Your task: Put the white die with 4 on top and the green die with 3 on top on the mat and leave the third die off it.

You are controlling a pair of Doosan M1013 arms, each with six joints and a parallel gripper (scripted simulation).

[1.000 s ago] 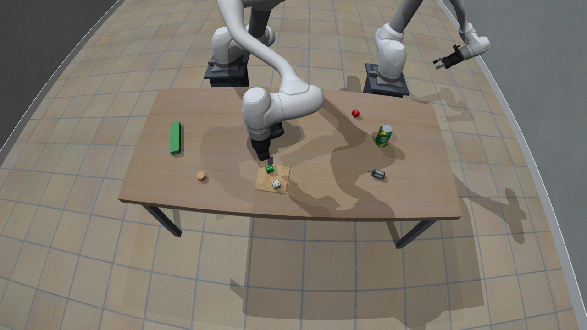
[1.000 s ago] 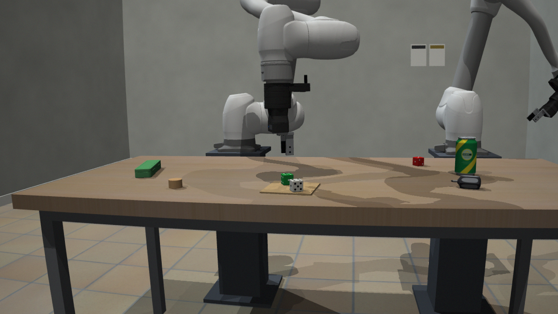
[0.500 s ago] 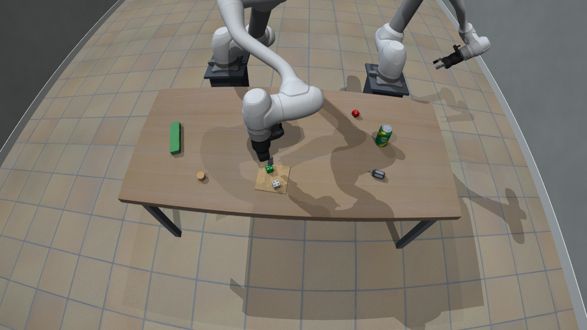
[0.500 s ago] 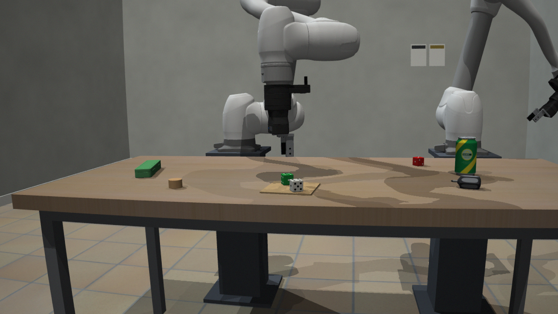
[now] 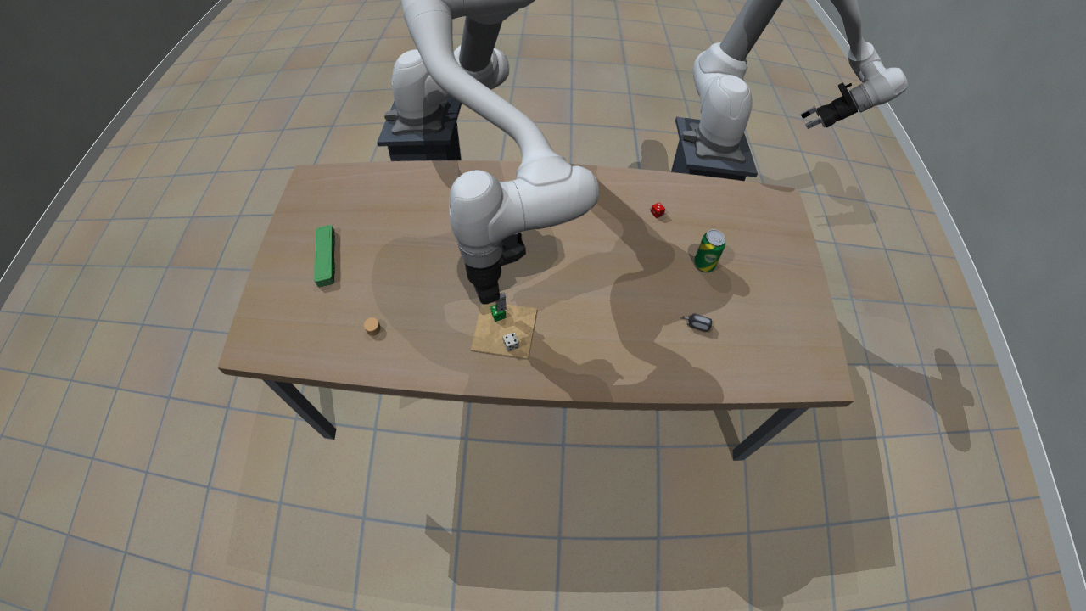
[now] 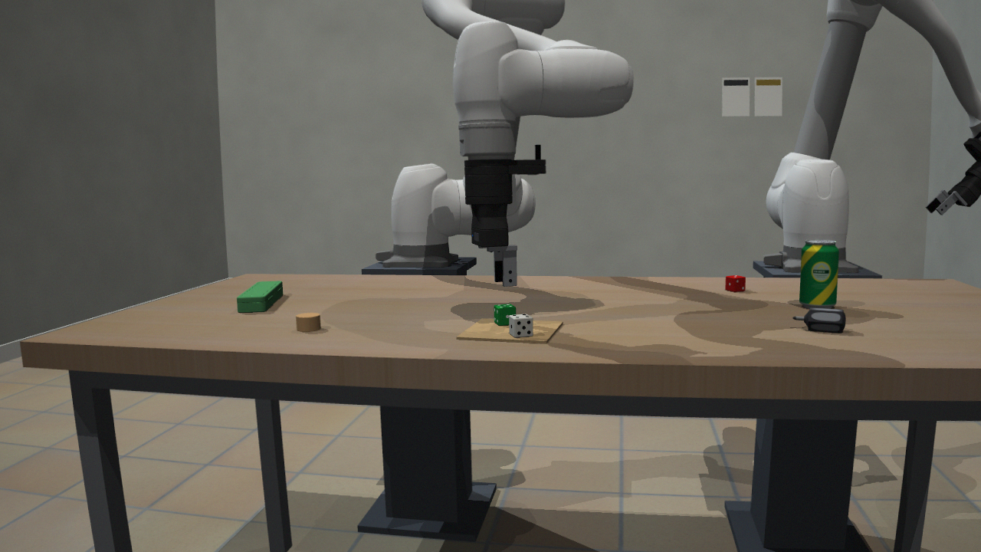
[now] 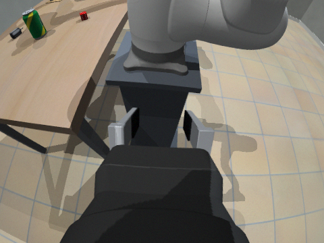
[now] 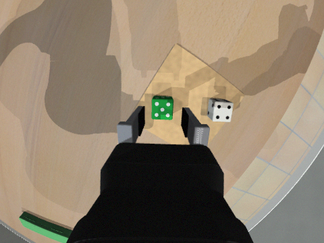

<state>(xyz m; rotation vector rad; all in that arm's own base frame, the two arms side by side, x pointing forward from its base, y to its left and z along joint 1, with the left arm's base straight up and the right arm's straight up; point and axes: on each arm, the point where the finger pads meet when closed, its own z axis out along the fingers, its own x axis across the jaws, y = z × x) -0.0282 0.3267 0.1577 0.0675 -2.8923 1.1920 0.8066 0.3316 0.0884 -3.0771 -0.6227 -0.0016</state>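
Observation:
My right gripper is now 7 cm above the green die. Also, from my right hand: tan mat: 4 cm ahead, 2 cm to the left, 9 cm below; wooden disc: 7 cm ahead, 32 cm to the right, 8 cm below; white die: 8 cm ahead, 4 cm to the left, 7 cm below.

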